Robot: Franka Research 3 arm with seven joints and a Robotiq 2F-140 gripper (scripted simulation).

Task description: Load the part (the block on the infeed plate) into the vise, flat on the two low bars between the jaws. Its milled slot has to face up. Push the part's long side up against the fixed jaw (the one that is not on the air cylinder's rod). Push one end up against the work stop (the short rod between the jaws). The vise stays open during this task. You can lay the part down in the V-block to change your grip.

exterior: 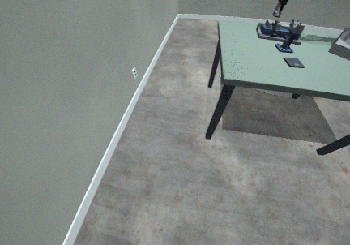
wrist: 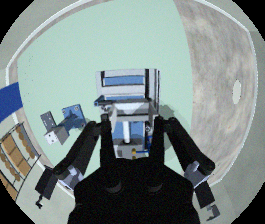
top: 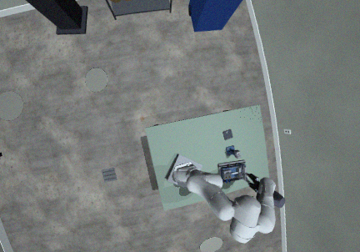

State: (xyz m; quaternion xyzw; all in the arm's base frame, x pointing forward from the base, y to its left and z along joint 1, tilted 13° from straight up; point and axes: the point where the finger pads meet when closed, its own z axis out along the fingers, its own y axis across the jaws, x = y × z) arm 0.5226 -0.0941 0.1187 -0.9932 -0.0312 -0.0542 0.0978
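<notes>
The part lies 20 mm below my hand. Round my hand: vise 70 mm behind, 20 mm to the left, 130 mm below.
</notes>
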